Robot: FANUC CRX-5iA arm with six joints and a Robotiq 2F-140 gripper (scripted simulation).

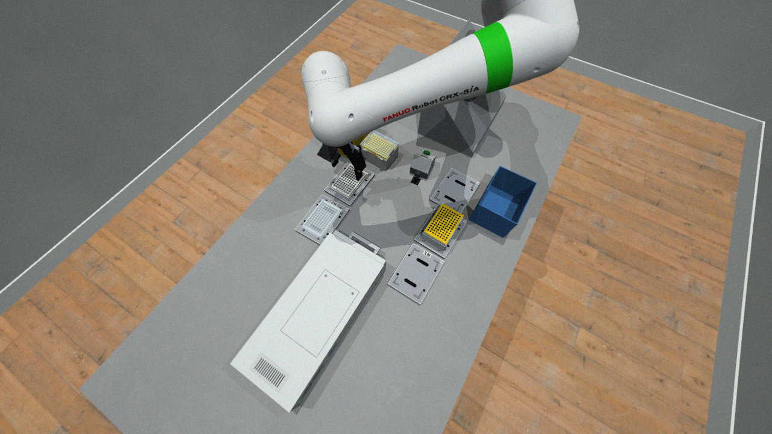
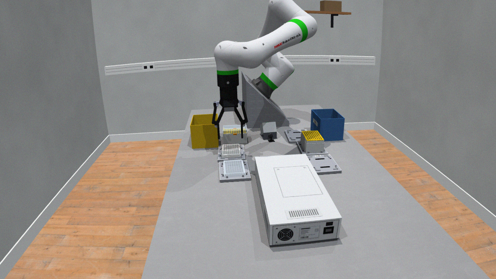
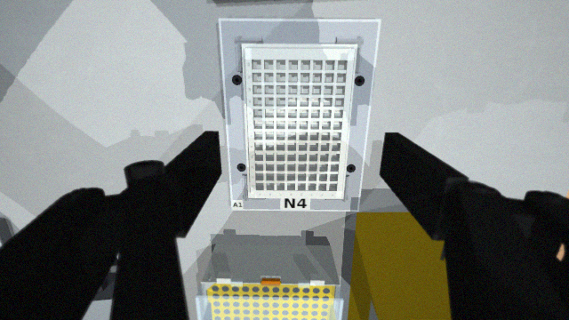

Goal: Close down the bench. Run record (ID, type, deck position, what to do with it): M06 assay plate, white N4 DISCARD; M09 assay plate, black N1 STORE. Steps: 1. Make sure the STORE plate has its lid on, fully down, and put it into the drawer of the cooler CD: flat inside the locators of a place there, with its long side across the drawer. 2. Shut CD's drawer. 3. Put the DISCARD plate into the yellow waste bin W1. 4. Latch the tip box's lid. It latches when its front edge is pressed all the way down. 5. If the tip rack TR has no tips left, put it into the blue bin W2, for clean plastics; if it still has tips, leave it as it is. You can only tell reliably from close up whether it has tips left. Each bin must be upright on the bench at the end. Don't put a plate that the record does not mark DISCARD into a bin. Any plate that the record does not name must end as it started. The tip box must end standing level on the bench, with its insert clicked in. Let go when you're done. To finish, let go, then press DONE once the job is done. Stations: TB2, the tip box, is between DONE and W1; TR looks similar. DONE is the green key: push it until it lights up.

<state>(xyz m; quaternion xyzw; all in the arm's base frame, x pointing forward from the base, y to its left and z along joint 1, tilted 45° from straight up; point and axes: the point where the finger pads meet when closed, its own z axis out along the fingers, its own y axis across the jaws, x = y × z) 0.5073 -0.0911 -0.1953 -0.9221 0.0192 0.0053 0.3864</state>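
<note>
The white assay plate lies 9 cm below my hand. The rest, counted from my hand: nest N4 (10 cm below); then tip box lid (17 cm behind, 5 cm below, 3 cm to the left); then yellow bin W1 (18 cm behind, 12 cm to the right, 7 cm below).
</note>
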